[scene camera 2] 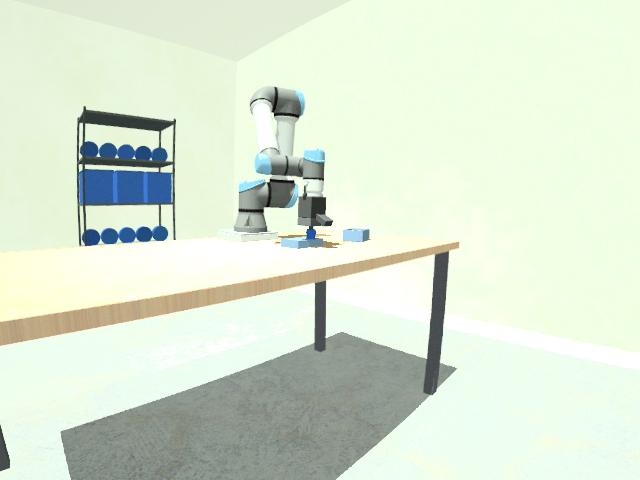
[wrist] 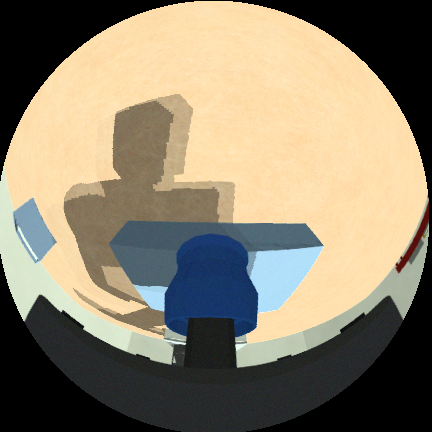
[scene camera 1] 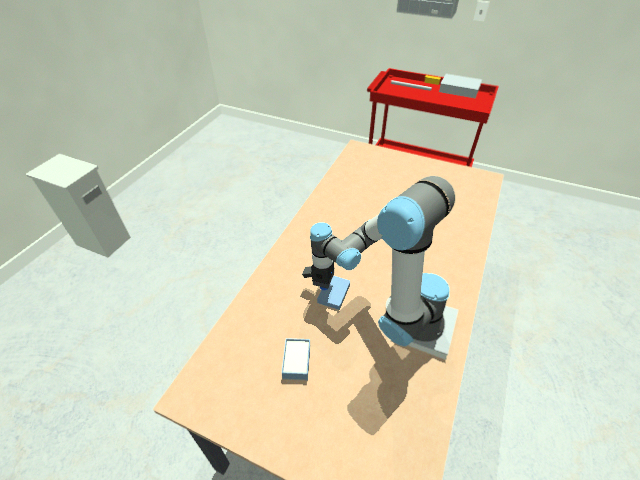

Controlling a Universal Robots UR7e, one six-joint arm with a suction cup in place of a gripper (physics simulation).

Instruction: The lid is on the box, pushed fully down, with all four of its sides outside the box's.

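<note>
The blue lid lies flat on the table, closed face up, apart from the box. The blue box stands upright and open on the table, nearer the front edge in scene camera 1, with its pale inside showing. In the wrist view it is at the left edge. My gripper, a blue suction cup, is open, with nothing held. It is at the lid's top, near its long side away from my base. Whether it touches the lid is hard to tell.
My arm's base plate stands on the table, to the right of the lid in scene camera 1. Beyond the table's far end is a red cart. A grey cabinet stands at the left, and a rack with blue things stands behind.
</note>
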